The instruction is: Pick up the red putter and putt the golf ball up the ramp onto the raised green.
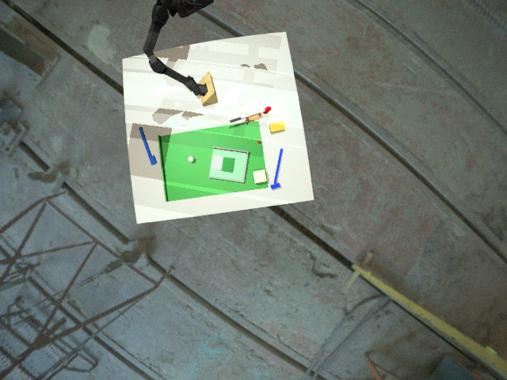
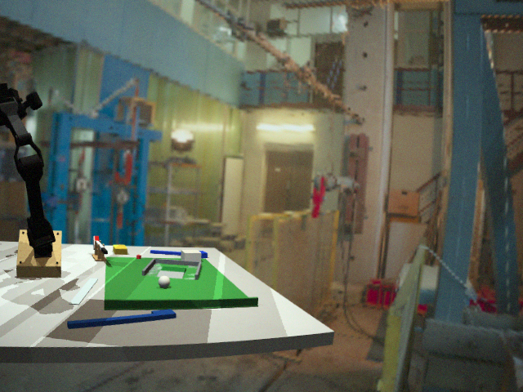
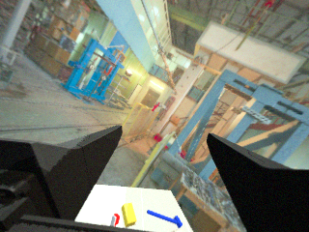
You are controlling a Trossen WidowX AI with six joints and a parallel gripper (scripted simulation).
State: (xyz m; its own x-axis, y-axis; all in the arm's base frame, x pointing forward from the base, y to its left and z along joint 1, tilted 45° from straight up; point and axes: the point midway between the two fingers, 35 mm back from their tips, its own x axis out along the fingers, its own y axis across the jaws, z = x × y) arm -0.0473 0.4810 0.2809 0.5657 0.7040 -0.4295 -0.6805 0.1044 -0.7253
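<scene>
Right now my gripper tip is 32 cm short of the red putter, 8 cm to the right of it and 58 cm above it. From my gripper tip the other things lie so: yellow block (45 cm ahead, 23 cm to the left, 62 cm below); wooden stand (32 cm ahead, 10 cm to the left, 60 cm below); small red marker (51 cm ahead, 7 cm to the left, 62 cm below).
</scene>
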